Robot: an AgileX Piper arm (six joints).
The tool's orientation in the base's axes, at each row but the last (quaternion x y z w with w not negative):
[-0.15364 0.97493 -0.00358 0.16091]
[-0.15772 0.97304 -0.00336 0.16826]
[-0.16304 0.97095 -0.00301 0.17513]
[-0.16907 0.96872 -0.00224 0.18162]
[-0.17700 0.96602 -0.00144 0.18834]
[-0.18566 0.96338 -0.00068 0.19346]
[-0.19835 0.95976 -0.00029 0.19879]
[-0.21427 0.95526 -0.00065 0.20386]
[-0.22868 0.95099 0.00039 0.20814]
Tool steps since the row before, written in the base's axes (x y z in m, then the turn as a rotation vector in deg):
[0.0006 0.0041 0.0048 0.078 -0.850 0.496]
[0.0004 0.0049 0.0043 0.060 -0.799 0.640]
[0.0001 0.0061 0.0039 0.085 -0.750 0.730]
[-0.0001 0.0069 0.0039 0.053 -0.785 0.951]
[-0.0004 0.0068 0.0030 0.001 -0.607 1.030]
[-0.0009 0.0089 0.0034 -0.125 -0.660 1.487]
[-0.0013 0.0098 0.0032 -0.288 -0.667 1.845]
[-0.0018 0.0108 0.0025 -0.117 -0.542 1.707]
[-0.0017 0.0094 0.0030 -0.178 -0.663 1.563]
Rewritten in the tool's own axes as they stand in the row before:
[-0.0033 0.0035 -0.0042 0.030 -0.861 -0.482]
[-0.0033 0.0043 -0.0037 -0.016 -0.816 -0.621]
[-0.0033 0.0055 -0.0033 -0.085 -0.783 -0.695]
[-0.0035 0.0063 -0.0033 -0.123 -0.820 -0.914]
[-0.0031 0.0063 -0.0025 -0.167 -0.641 -0.995]
[-0.0037 0.0084 -0.0029 -0.211 -0.679 -1.469]
[-0.0039 0.0093 -0.0027 -0.207 -0.651 -1.861]
[-0.0039 0.0103 -0.0021 -0.346 -0.596 -1.657]
[-0.0039 0.0089 -0.0025 -0.187 -0.664 -1.562]

